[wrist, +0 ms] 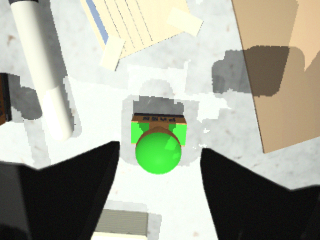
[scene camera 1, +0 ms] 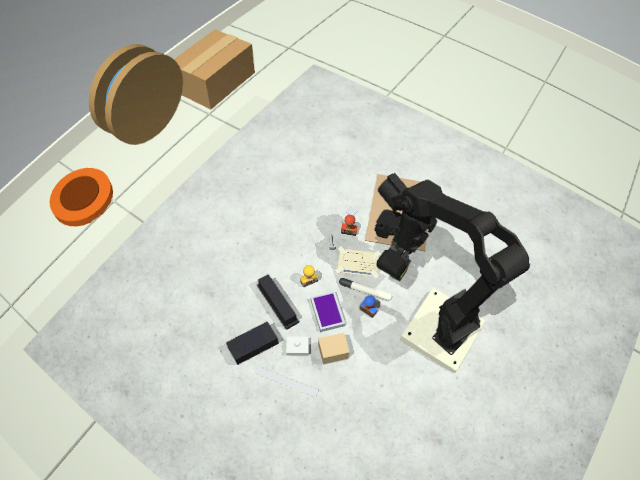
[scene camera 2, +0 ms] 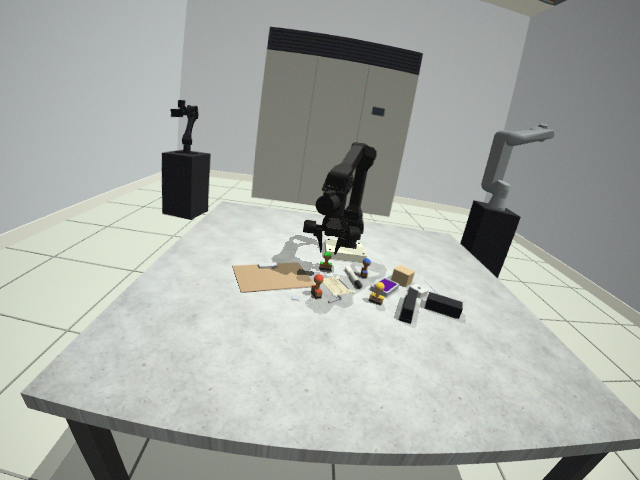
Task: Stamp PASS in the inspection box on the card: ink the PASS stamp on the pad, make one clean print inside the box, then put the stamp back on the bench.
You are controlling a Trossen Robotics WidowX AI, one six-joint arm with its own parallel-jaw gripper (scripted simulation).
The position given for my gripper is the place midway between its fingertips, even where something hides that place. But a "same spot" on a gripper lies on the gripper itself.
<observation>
my gripper: wrist 160,152; scene camera 1; scene camera 2
brown board: wrist; scene camera 1; scene camera 2 265,276
same spot on brown board: (wrist: 273,46) = (scene camera 1: 392,237)
same spot on my gripper: (scene camera 2: 343,237) = (scene camera 1: 394,252)
</observation>
